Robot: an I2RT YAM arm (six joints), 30 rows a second.
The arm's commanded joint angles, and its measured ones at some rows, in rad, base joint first. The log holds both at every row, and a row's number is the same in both.
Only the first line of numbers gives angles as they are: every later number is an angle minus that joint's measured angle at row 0.
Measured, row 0:
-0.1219 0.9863 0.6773 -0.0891 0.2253 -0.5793
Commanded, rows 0 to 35:
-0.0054 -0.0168 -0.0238 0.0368 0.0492 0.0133
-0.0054 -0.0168 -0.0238 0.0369 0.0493 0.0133
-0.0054 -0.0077 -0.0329 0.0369 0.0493 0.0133
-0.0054 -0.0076 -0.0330 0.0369 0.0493 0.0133
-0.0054 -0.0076 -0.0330 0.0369 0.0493 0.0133
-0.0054 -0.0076 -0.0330 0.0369 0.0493 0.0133
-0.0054 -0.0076 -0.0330 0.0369 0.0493 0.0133
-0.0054 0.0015 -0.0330 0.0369 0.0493 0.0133
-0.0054 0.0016 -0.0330 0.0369 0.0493 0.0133
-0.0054 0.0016 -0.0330 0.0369 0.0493 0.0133
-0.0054 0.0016 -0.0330 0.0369 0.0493 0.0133
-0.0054 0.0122 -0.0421 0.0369 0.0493 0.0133
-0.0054 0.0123 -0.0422 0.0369 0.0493 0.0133
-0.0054 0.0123 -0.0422 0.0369 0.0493 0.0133
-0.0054 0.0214 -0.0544 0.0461 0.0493 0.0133
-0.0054 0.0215 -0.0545 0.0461 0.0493 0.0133
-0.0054 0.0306 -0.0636 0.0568 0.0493 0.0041
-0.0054 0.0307 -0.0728 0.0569 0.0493 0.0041
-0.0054 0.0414 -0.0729 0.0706 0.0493 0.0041
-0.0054 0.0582 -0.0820 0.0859 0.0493 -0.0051
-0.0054 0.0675 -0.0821 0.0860 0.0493 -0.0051
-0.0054 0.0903 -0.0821 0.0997 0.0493 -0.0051
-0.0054 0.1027 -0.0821 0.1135 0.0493 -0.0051
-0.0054 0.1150 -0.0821 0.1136 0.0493 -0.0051
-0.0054 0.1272 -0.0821 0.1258 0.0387 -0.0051
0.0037 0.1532 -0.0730 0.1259 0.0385 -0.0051
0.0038 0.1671 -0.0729 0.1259 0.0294 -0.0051
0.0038 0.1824 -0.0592 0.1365 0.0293 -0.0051
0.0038 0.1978 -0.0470 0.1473 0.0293 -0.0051
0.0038 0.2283 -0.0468 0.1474 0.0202 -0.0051
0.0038 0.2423 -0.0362 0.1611 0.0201 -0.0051
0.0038 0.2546 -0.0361 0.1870 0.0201 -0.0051
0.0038 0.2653 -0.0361 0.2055 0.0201 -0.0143
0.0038 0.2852 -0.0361 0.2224 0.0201 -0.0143
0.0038 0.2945 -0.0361 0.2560 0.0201 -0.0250
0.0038 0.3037 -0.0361 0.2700 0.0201 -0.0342
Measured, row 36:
0.0008 0.2968 -0.0725 0.1751 0.0255 -0.0160
